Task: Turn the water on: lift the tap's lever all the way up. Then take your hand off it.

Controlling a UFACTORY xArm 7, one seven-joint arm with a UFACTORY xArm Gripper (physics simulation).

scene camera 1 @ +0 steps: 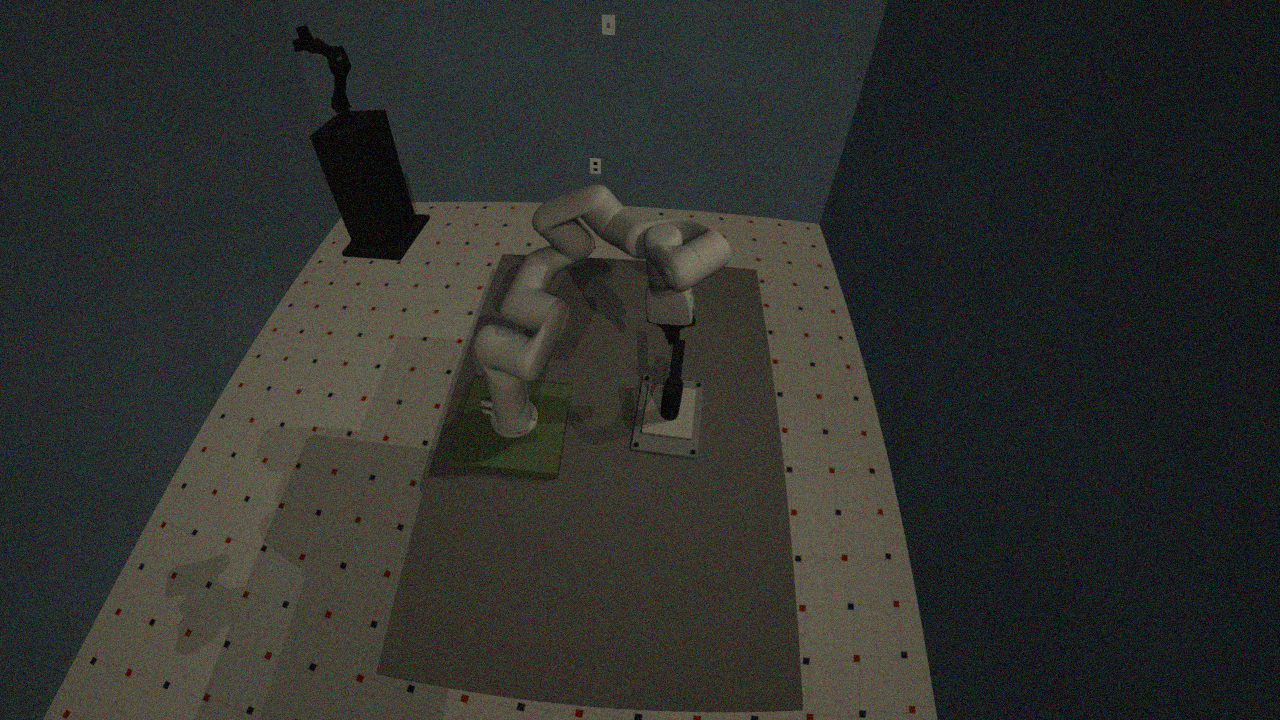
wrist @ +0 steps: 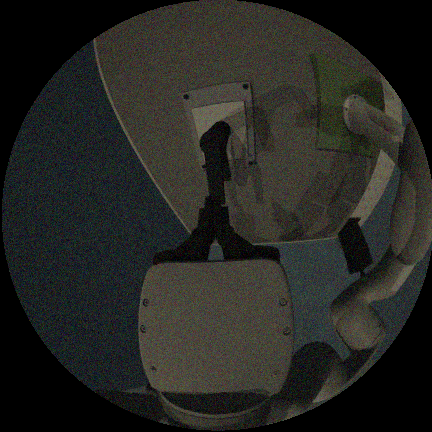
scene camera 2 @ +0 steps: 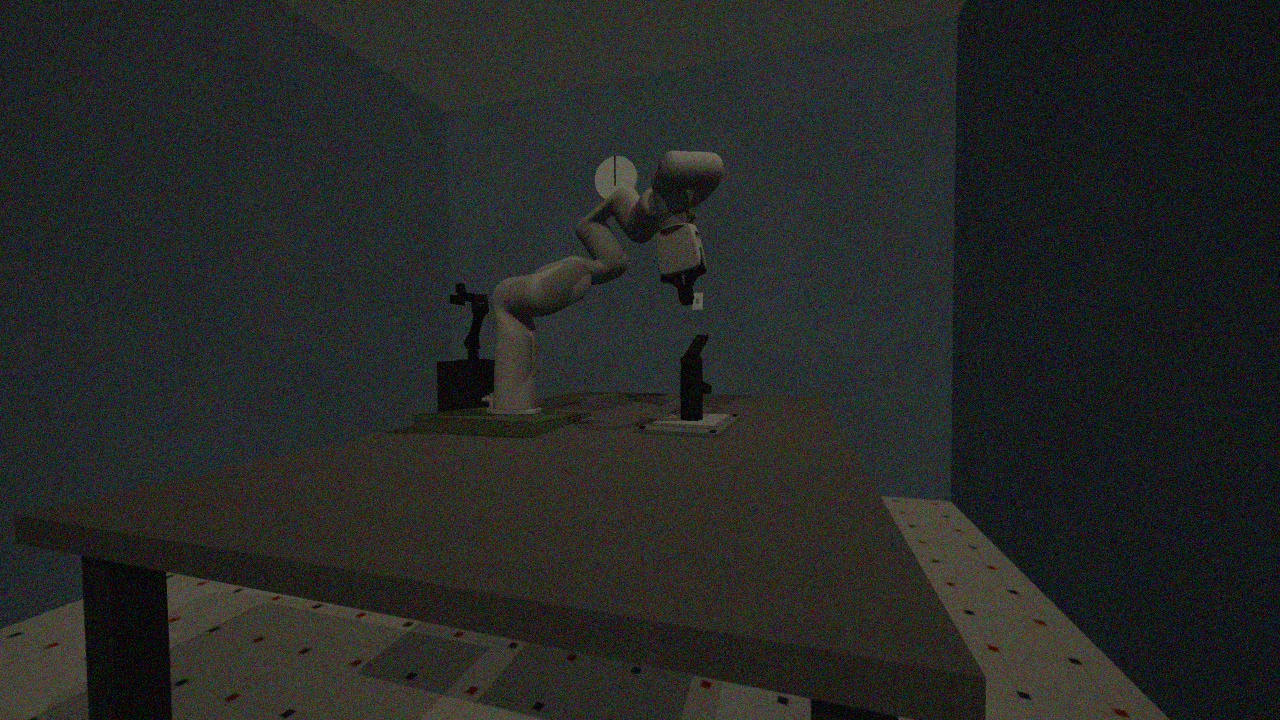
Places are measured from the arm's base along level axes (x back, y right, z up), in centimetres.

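Where they show: gripper, fingertip midpoint: (scene camera 1: pixel 673 340) (wrist: pixel 213 204) (scene camera 2: pixel 687 304); arm's base at its link origin: (scene camera 1: pixel 514 418) (wrist: pixel 356 113) (scene camera 2: pixel 514 412).
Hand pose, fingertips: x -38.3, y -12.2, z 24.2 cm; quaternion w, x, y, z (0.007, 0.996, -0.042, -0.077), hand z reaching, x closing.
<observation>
Each offset is from my fingertips to the top centre of the thing. "spot": to the spot under its first point. Level surfaces: height alone.
A black tap {spot: dx -1.4, dy +5.5, dz -16.8 cm} (scene camera 1: pixel 670 402) (scene camera 2: pixel 691 391) (wrist: pixel 215 137) stands upright on a pale plate with a grey base {dx -1.6, dy +3.2, dz -25.4 cm} (scene camera 1: pixel 663 444) (wrist: pixel 217 93). Its black lever {dx -1.7, dy -1.5, dz -6.7 cm} (scene camera 1: pixel 677 358) (scene camera 2: pixel 698 345) slants steeply upward from the top of the tap in scene camera 2. My gripper (scene camera 1: pixel 673 337) (scene camera 2: pixel 686 301) (wrist: pixel 213 204) is shut, with nothing between its fingers. It hangs above the lever, apart from it, with a visible gap in scene camera 2. In the wrist view the dark fingers and the dark lever overlap, so their edges are hard to tell apart. No water shows.
My arm's base stands on a green board (scene camera 1: pixel 528 461) (scene camera 2: pixel 483 425) (wrist: pixel 330 125) left of the tap on the brown table {dz -26.5 cm} (scene camera 1: pixel 590 582) (scene camera 2: pixel 501 519). A dark pedestal (scene camera 1: pixel 366 183) (scene camera 2: pixel 460 385) (wrist: pixel 355 246) with a small dark arm stands beyond the table.
</observation>
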